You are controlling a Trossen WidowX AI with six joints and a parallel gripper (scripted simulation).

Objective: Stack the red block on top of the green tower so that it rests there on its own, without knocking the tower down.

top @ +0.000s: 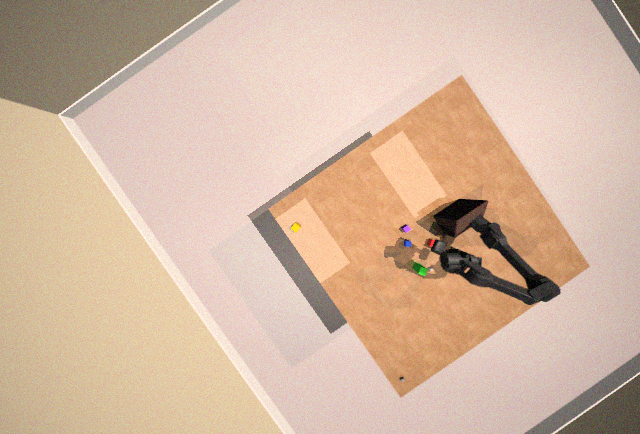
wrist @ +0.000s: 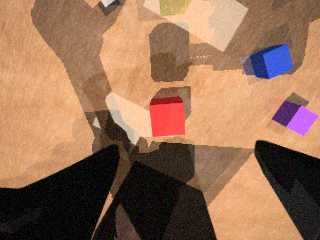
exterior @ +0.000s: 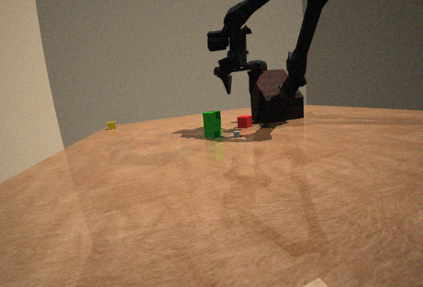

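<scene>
My gripper tip is 10 cm above the red block, 1 cm to the right of it and 1 cm past it. Round my gripper tip: small white cube (12 cm to the left, 11 cm below, 9 cm ahead); then purple cube (15 cm to the right, 10 cm below, 5 cm ahead); then blue cube (11 cm below, 10 cm ahead, 8 cm to the right).
</scene>
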